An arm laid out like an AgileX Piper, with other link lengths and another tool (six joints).
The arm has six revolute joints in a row. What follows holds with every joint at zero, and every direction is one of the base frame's.
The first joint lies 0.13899 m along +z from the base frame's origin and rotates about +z.
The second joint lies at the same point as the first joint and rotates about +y.
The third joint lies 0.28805 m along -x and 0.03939 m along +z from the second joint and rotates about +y.
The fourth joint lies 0.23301 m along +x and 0.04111 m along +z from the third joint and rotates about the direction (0.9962, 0, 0.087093).
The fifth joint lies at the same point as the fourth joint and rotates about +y.
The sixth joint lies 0.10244 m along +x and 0.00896 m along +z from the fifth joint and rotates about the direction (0.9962, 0, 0.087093).
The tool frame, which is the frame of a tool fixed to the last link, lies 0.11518 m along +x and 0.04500 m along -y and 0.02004 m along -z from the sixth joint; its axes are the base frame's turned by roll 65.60, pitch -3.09 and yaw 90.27 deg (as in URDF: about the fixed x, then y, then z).
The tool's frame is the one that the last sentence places.
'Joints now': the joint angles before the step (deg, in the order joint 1, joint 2, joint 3, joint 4, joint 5, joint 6). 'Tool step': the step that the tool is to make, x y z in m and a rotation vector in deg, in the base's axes. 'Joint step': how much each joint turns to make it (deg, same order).
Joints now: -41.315, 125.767, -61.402, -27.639, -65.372, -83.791
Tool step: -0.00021, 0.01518, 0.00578, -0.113, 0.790, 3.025
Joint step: 0.001, -2.170, 1.776, -3.528, 0.290, 1.481
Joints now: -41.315, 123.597, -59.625, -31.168, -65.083, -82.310
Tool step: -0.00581, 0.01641, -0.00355, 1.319, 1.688, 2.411
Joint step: -0.001, -2.281, 3.712, -2.756, 0.000, 1.452
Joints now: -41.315, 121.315, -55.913, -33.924, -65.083, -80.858
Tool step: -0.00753, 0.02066, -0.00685, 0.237, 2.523, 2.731
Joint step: 0.000, -2.345, 4.397, -3.109, 0.000, -0.001
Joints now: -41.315, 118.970, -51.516, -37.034, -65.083, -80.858
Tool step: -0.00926, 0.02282, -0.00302, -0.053, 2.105, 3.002
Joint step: 0.000, -2.846, 4.485, -3.323, -0.117, -0.001
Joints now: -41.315, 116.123, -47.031, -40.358, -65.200, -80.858
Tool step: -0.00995, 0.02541, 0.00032, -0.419, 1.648, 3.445
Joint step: 0.110, -3.200, 4.339, -3.614, -0.238, 0.000
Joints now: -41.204, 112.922, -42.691, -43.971, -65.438, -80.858
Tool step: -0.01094, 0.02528, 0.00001, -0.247, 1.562, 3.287
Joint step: 0.212, -3.231, 4.257, -3.348, -0.119, 0.113
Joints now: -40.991, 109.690, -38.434, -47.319, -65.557, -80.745
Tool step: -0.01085, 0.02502, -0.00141, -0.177, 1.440, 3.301
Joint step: 0.342, -2.834, 3.960, -3.144, -0.232, 0.002
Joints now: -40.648, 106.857, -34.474, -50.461, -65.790, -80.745
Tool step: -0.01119, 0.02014, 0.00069, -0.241, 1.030, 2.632
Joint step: 0.018, -2.831, 3.348, -2.837, -0.094, 0.232
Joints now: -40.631, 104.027, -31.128, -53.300, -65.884, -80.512
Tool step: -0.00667, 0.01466, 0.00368, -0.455, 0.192, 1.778
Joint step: 0.458, -2.262, 2.028, -1.447, -0.001, 0.116
